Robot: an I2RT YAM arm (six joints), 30 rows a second.
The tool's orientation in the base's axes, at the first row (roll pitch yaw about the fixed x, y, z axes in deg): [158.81 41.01 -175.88]
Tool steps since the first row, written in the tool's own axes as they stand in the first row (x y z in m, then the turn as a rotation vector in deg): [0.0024 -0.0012 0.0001 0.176 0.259 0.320]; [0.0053 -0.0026 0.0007 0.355 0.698 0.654]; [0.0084 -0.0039 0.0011 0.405 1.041 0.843]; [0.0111 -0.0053 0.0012 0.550 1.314 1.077]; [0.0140 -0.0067 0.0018 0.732 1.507 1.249]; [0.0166 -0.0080 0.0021 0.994 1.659 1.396]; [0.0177 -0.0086 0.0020 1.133 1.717 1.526]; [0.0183 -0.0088 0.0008 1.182 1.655 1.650]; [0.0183 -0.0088 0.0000 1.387 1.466 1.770]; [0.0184 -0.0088 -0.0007 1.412 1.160 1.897]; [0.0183 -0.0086 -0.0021 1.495 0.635 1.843]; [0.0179 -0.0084 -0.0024 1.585 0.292 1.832]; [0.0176 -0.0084 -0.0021 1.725 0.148 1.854]
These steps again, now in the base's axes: [-0.0014 -0.0012 -0.0020 -0.024 0.356 -0.270]; [-0.0028 -0.0024 -0.0047 -0.097 0.883 -0.503]; [-0.0045 -0.0036 -0.0073 -0.128 1.269 -0.575]; [-0.0060 -0.0050 -0.0096 -0.184 1.605 -0.760]; [-0.0075 -0.0061 -0.0123 -0.279 1.841 -0.948]; [-0.0088 -0.0074 -0.0146 -0.436 2.025 -1.182]; [-0.0095 -0.0080 -0.0154 -0.482 2.123 -1.349]; [-0.0106 -0.0087 -0.0150 -0.428 2.114 -1.485]; [-0.0111 -0.0090 -0.0144 -0.455 1.979 -1.756]; [-0.0116 -0.0093 -0.0140 -0.307 1.750 -1.945]; [-0.0124 -0.0097 -0.0129 -0.241 1.244 -2.104]; [-0.0123 -0.0096 -0.0123 -0.211 0.922 -2.249]; [-0.0119 -0.0095 -0.0124 -0.260 0.792 -2.396]
